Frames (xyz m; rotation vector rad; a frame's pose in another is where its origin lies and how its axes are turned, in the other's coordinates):
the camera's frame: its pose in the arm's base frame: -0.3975 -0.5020 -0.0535 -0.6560 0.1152 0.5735
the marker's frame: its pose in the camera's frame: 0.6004 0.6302 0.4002 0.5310 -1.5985 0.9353
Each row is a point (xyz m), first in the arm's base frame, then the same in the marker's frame.
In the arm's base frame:
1: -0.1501 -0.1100 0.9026
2: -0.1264 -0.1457 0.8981
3: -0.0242 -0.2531 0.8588
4: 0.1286 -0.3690 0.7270
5: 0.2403 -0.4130 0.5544
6: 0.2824 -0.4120 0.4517
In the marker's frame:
1: 0.5173 -0.3992 1.0919
2: 0.4855 -0.4143 1.1167
3: 0.3594 -0.4798 1.1745
4: 0.1414 -0.5607 1.1823
5: -0.0522 -0.6011 1.1109
6: -0.1434 -0.6067 1.0479

